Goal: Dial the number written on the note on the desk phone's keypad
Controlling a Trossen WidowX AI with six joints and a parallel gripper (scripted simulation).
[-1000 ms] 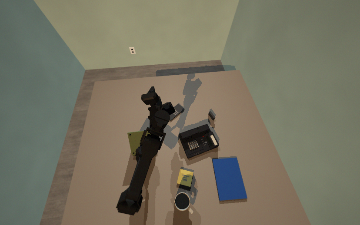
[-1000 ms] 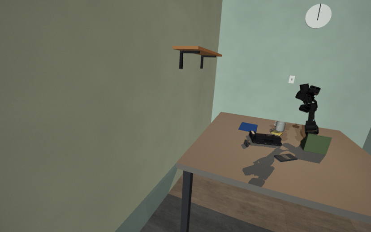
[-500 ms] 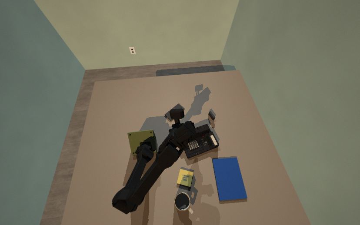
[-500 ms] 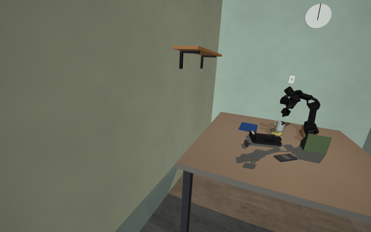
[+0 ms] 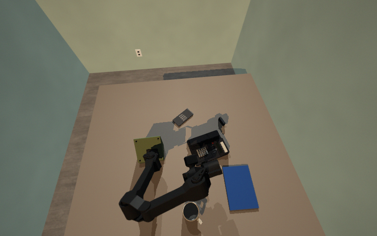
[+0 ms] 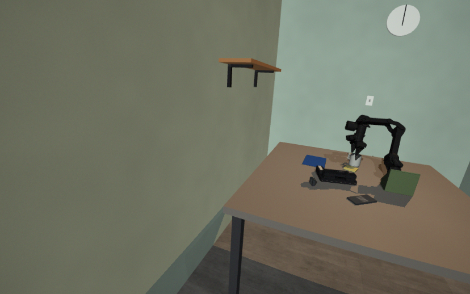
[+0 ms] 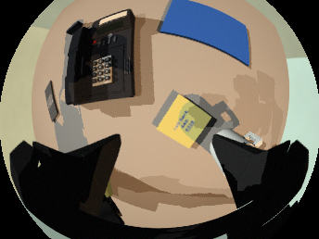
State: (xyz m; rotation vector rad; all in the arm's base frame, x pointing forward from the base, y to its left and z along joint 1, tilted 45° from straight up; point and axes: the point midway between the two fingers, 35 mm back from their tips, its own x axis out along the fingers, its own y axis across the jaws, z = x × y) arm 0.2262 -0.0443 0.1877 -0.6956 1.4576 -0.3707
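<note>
Now: the black desk phone 19 cm to the left of my hand, 14 cm below it and 11 cm ahead of it. From my hand the other things lie so: handset 24 cm to the left, 12 cm below, 9 cm ahead; mug 15 cm to the right, 13 cm below, 4 cm behind; yellow note 16 cm below, 3 cm to the right, 1 cm behind.
</note>
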